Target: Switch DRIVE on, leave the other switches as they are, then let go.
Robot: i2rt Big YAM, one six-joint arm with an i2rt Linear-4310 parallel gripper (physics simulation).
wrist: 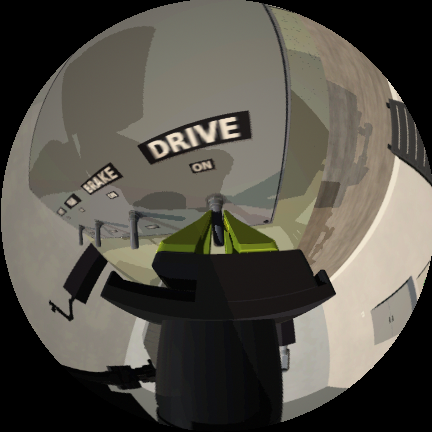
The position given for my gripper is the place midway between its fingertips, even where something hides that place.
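Observation:
My gripper [217,214] in sight. Grey panel [161,124] too.

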